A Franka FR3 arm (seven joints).
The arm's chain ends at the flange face. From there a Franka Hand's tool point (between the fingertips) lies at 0.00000 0.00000 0.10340 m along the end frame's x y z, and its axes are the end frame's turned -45 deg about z.
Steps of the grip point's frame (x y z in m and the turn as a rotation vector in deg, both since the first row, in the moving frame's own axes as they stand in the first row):
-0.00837, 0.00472, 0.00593, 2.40, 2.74, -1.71
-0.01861, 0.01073, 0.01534, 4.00, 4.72, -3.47
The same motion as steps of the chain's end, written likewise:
-0.00292, 0.01582, 0.00614, 3.63, 0.24, -1.71
-0.00615, 0.03187, 0.01594, 6.17, 0.51, -3.47

